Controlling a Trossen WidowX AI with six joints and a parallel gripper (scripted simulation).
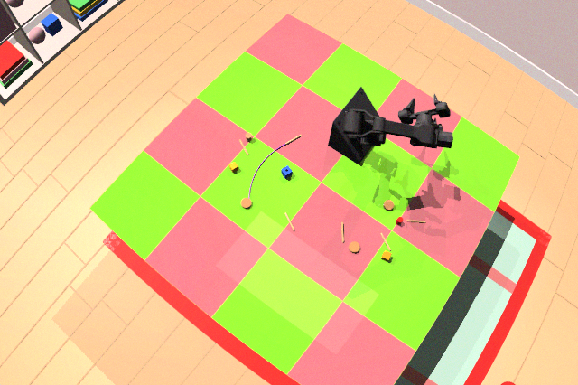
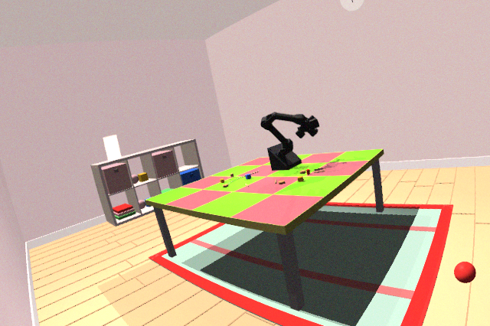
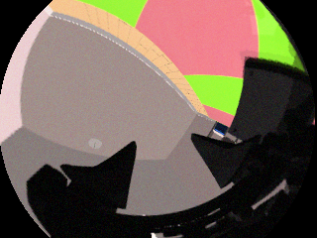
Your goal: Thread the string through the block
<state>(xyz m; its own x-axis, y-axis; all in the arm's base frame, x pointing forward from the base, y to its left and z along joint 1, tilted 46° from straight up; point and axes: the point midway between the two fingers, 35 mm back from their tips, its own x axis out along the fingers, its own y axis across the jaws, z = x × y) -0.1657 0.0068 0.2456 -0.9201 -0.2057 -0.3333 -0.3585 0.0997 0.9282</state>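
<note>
Right now my gripper tip is 370 mm short of the red bead, 150 mm to the right of it and 250 mm above it. Round my gripper tip: round wooden button (620 mm ahead, 360 mm to the right, 260 mm below); then blue block (440 mm ahead, 300 mm to the right, 250 mm below); then wooden block (400 mm ahead, 510 mm to the right, 260 mm below).
</note>
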